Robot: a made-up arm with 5 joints. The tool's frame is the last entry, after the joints. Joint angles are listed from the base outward.
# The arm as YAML. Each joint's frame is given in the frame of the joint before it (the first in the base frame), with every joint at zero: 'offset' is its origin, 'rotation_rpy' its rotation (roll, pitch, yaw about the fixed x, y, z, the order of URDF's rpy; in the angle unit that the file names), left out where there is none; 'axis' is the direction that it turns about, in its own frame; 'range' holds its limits. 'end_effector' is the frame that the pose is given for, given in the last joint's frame.
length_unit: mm
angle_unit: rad
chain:
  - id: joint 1
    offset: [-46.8, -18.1, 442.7]
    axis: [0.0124, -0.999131, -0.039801]
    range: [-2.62, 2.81]
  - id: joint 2
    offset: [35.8, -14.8, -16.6]
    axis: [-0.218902, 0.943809, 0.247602]
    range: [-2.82, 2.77]
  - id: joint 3
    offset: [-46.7, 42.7, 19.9]
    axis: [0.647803, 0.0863, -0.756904]
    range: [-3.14, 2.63]
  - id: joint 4
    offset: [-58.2, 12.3, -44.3]
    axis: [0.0, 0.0, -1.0]
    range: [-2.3, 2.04]
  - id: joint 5
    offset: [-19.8, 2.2, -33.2]
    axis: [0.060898, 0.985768, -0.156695]
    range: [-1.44, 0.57]
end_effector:
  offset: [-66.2, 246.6, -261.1]
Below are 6 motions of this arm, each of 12 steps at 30 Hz.
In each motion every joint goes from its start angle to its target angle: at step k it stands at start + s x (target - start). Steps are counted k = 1, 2, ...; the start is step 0. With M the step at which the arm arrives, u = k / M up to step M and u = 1 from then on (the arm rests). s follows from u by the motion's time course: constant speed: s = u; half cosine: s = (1 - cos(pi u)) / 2; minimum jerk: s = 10 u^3 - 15 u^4 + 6 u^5.
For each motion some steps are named. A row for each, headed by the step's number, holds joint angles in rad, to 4 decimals.
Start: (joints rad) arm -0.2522 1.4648 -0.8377 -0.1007 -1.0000
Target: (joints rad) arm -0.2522 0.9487 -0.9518 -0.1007 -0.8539
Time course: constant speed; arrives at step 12
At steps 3, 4, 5, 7, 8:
3: -0.2522 1.3358 -0.8662 -0.1007 -0.9635
4: -0.2522 1.2928 -0.8757 -0.1007 -0.9513
5: -0.2522 1.2498 -0.8852 -0.1007 -0.9391
7: -0.2522 1.1637 -0.9043 -0.1007 -0.9148
8: -0.2522 1.1207 -0.9138 -0.1007 -0.9026

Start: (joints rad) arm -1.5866 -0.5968 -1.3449 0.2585 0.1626
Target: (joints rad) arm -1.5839 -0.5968 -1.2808 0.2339 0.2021
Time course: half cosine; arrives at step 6
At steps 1, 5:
1: -1.5864 -0.5968 -1.3406 0.2569 0.1652
5: -1.5841 -0.5968 -1.2851 0.2355 0.1995

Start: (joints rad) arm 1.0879 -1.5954 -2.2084 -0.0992 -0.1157
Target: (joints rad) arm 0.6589 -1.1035 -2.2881 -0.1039 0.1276
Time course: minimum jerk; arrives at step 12
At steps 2, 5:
2: 1.0727 -1.5779 -2.2112 -0.0994 -0.1071
5: 0.9392 -1.4249 -2.2360 -0.1008 -0.0314

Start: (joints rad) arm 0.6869 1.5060 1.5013 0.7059 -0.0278
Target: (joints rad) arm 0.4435 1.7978 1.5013 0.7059 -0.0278
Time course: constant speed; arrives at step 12
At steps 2, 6, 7, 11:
2: 0.6463 1.5546 1.5013 0.7059 -0.0278
6: 0.5652 1.6519 1.5013 0.7059 -0.0278
7: 0.5449 1.6762 1.5013 0.7059 -0.0278
11: 0.4638 1.7735 1.5013 0.7059 -0.0278

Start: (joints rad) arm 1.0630 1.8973 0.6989 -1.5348 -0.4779
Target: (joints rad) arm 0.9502 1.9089 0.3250 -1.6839 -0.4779
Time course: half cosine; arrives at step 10
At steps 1, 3, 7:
1: 1.0602 1.8976 0.6898 -1.5384 -0.4779
3: 1.0398 1.8997 0.6218 -1.5655 -0.4779
7: 0.9734 1.9065 0.4021 -1.6532 -0.4779

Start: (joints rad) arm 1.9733 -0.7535 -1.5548 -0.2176 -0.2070
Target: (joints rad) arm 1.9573 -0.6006 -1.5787 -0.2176 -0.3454
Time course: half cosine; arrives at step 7
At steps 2, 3, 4, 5, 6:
2: 1.9703 -0.7247 -1.5593 -0.2176 -0.2331
3: 1.9671 -0.6941 -1.5641 -0.2176 -0.2608
4: 1.9635 -0.6600 -1.5694 -0.2176 -0.2916
5: 1.9603 -0.6294 -1.5742 -0.2176 -0.3193
6: 1.9581 -0.6082 -1.5775 -0.2176 -0.3385

